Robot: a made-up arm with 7 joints.
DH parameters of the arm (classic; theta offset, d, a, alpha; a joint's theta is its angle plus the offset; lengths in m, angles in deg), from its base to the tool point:
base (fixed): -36.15 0 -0.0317 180
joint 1: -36.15 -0.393 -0.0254 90
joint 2: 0 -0.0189 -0.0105 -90
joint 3: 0 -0.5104 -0.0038 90
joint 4: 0 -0.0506 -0.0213 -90
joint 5: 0 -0.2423 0.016 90
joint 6: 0 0.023 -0.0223 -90
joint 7: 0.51 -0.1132 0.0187 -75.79
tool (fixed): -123.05 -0.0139 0 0
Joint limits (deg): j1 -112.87..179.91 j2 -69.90..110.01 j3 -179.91..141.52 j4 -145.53..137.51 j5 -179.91..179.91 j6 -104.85..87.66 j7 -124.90..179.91
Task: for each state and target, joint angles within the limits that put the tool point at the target. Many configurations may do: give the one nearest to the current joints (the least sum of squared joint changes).
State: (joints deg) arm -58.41 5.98 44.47 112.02 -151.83 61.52 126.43
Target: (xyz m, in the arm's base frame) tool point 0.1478 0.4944 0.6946
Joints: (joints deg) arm -86.98 29.49 24.41 109.22 -147.23 62.83 126.39
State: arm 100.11 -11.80 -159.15 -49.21 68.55 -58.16 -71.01
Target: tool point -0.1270 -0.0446 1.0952
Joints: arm 94.95 -9.84 -175.03 -51.04 68.35 -57.32 -70.72
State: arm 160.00 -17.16 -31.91 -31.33 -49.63 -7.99 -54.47
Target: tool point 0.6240 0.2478 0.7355
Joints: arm 175.80 -37.13 -21.76 -53.55 -48.29 -11.69 -54.95
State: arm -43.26 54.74 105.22 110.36 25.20 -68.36 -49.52
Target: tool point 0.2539 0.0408 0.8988
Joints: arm -59.40 39.38 133.80 112.65 18.72 -76.17 -50.54
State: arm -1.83 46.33 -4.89 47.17 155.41 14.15 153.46
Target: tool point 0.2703 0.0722 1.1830
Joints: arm -18.09 11.89 -13.52 31.41 156.80 16.54 152.56
